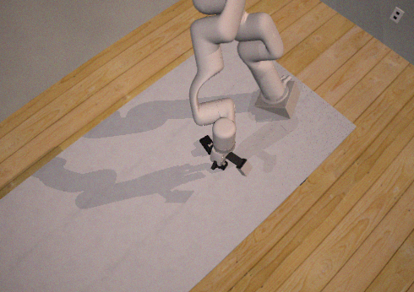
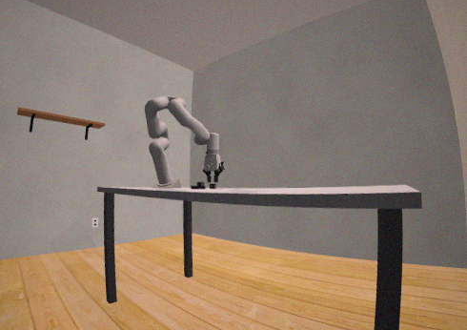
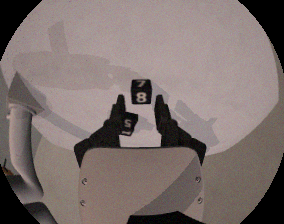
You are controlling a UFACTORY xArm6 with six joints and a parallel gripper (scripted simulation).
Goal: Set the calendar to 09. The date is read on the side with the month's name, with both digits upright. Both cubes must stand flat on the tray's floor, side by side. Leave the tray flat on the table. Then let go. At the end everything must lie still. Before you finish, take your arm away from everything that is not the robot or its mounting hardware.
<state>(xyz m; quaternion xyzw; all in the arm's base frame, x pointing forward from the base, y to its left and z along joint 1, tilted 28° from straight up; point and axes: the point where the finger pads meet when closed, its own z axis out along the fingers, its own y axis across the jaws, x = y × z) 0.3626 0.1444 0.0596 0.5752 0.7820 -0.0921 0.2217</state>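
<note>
My hand is 4 cm above the black date cube. Also, from my hand: black cube 1 cm behind, 9 cm to the right, 3 cm below.
</note>
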